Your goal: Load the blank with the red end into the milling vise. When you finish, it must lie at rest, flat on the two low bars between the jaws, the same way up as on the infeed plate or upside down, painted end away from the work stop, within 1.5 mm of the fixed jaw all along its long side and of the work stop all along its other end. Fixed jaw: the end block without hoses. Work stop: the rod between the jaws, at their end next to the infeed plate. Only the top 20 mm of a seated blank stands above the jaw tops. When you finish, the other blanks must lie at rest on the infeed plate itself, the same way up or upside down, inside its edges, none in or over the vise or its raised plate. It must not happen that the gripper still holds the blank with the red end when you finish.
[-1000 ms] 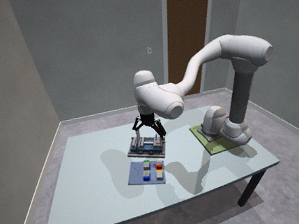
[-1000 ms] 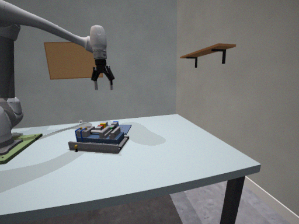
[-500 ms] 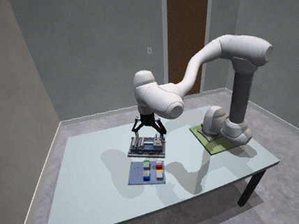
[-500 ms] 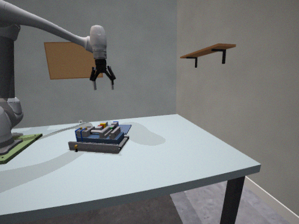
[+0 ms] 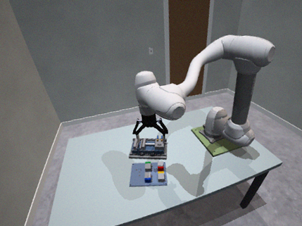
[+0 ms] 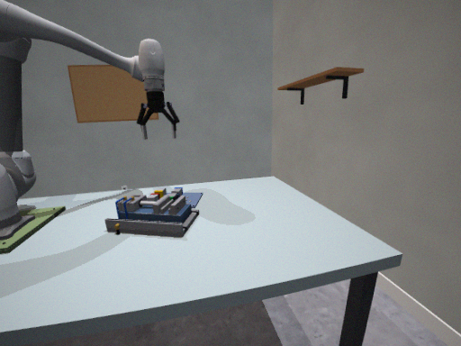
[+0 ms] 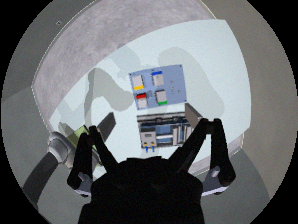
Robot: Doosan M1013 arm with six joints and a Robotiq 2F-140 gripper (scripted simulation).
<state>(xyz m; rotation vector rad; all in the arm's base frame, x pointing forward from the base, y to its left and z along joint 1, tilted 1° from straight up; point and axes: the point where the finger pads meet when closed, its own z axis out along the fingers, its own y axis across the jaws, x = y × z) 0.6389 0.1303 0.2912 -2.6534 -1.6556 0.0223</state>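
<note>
My gripper is now 60 mm past the red-ended blank, 20 mm to the left of it and 290 mm above it. From my hand the other things lie so: blue-ended blank (60 mm ahead, 20 mm to the left, 290 mm below); green-ended blank (20 mm ahead, 60 mm to the right, 290 mm below); yellow-ended blank (30 mm behind, 60 mm to the left, 290 mm below).
</note>
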